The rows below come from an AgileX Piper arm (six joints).
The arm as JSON. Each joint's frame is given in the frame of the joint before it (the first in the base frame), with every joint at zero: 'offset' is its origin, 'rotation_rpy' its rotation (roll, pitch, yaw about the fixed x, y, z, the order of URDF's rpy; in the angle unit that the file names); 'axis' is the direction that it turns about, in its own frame. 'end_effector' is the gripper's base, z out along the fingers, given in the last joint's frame.
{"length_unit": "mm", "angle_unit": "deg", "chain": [
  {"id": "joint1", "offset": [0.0, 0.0, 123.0], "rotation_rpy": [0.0, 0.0, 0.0], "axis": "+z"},
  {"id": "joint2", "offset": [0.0, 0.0, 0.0], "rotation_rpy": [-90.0, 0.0, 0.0], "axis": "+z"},
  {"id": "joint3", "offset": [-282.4, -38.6, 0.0], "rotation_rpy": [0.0, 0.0, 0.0], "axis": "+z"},
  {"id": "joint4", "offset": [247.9, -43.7, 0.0], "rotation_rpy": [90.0, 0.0, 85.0], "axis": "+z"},
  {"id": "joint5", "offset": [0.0, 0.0, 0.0], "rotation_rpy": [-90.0, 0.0, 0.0], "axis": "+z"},
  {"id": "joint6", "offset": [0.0, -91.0, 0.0], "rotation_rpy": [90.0, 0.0, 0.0], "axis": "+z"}
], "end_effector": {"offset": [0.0, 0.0, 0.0], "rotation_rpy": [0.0, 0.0, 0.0]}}
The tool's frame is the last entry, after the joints.
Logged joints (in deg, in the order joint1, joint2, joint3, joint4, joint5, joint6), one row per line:
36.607 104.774 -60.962 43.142 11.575 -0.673
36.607 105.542 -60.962 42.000 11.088 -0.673
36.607 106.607 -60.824 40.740 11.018 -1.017
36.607 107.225 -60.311 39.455 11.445 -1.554
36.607 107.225 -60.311 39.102 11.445 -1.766
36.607 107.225 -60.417 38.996 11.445 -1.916
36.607 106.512 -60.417 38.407 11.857 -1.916
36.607 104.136 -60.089 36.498 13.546 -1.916
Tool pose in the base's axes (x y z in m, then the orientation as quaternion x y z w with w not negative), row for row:
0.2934 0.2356 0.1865 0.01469 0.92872 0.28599 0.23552
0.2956 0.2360 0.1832 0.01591 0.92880 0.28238 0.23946
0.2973 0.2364 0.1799 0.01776 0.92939 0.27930 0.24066
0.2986 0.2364 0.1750 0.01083 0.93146 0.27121 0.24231
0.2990 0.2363 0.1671 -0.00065 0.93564 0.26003 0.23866
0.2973 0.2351 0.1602 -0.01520 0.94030 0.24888 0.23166
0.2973 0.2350 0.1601 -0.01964 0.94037 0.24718 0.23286
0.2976 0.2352 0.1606 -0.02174 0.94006 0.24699 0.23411
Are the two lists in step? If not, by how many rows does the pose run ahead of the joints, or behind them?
The pose runs 2 rows behind the joints: the pose in row i belongs to the joints in row i - 2.
